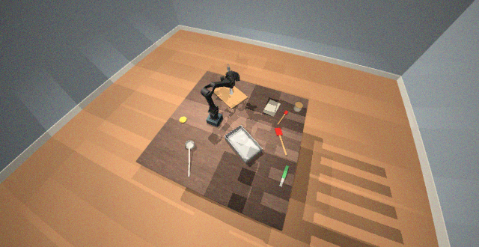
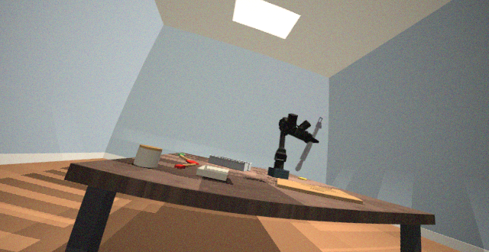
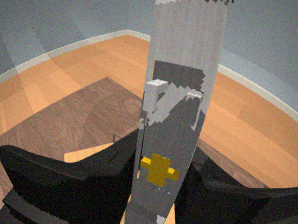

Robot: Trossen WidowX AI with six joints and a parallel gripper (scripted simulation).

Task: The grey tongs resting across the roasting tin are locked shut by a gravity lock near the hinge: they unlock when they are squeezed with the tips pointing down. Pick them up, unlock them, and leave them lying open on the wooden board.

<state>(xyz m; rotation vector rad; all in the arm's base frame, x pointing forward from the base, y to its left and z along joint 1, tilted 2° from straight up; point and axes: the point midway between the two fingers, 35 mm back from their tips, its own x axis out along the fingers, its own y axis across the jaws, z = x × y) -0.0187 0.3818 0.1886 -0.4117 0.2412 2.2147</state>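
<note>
My gripper tip is now 25 cm above the wooden board and 2 cm to the left of it. From my gripper tip the other things lie so: yellow disc 54 cm to the right, 25 cm behind, 24 cm below; then yellow lock piece 3 cm to the right, 2 cm ahead, 2 cm above; then white block 50 cm ahead, 24 cm below.
</note>
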